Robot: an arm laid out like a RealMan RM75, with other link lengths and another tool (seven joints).
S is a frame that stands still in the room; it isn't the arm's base.
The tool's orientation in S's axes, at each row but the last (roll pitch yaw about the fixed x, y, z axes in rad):
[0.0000, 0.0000, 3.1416]
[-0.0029, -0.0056, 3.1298]
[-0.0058, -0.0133, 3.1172]
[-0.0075, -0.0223, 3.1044]
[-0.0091, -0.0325, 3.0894]
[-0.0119, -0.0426, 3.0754]
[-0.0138, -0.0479, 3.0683]
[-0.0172, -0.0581, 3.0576]
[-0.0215, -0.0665, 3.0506]
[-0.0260, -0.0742, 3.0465]
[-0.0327, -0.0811, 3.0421]
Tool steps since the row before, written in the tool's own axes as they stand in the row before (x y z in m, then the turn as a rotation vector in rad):
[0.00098, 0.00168, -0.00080, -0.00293, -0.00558, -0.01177]
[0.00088, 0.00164, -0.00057, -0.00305, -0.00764, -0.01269]
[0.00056, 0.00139, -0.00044, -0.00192, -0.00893, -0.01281]
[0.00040, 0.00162, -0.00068, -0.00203, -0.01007, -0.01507]
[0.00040, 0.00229, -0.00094, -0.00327, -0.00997, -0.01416]
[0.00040, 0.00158, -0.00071, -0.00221, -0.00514, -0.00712]
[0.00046, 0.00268, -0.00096, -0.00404, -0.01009, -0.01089]
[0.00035, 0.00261, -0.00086, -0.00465, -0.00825, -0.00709]
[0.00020, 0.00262, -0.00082, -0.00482, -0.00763, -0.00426]
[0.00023, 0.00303, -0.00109, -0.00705, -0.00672, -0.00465]
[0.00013, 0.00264, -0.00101, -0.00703, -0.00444, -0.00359]
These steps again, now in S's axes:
[-0.00098, -0.00168, -0.00080, 0.00293, 0.00558, -0.01177]
[-0.00090, -0.00163, -0.00057, 0.00307, 0.00764, -0.01268]
[-0.00060, -0.00137, -0.00044, 0.00197, 0.00896, -0.01278]
[-0.00048, -0.00160, -0.00068, 0.00207, 0.01011, -0.01504]
[-0.00055, -0.00226, -0.00095, 0.00333, 0.00994, -0.01417]
[-0.00053, -0.00154, -0.00071, 0.00225, 0.00509, -0.00715]
[-0.00070, -0.00262, -0.00097, 0.00426, 0.00995, -0.01093]
[-0.00062, -0.00255, -0.00088, 0.00493, 0.00799, -0.00721]
[-0.00049, -0.00257, -0.00086, 0.00522, 0.00728, -0.00441]
[-0.00060, -0.00296, -0.00115, 0.00732, 0.00617, -0.00498]
[-0.00048, -0.00257, -0.00108, 0.00715, 0.00386, -0.00400]

